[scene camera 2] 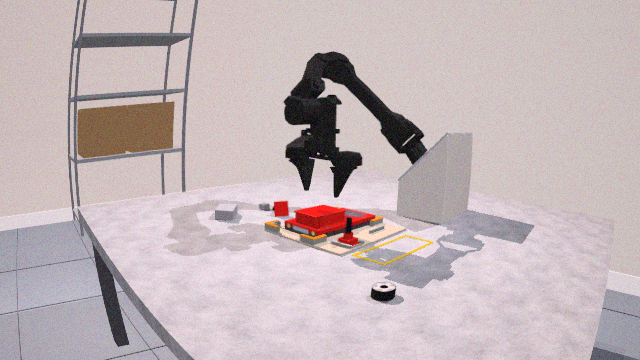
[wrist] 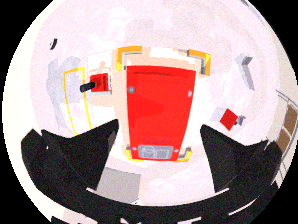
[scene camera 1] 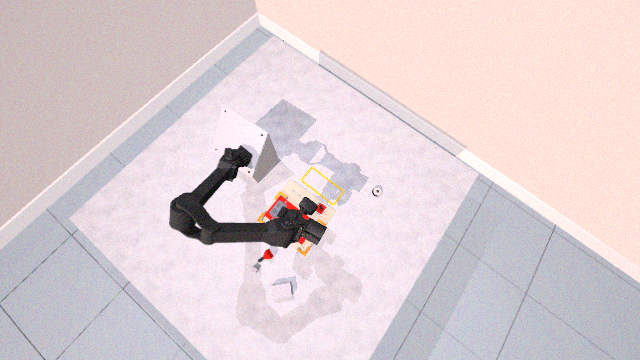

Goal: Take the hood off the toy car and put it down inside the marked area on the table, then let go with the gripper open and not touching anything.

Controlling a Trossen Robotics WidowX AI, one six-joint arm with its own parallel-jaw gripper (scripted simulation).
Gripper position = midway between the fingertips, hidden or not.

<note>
My gripper [scene camera 2: 321, 193] is open and holds nothing. I also see a red hood [scene camera 2: 322, 215].
The red hood is seen too in the wrist view [wrist: 160, 100]. My gripper shows as well in the wrist view [wrist: 161, 126].
</note>
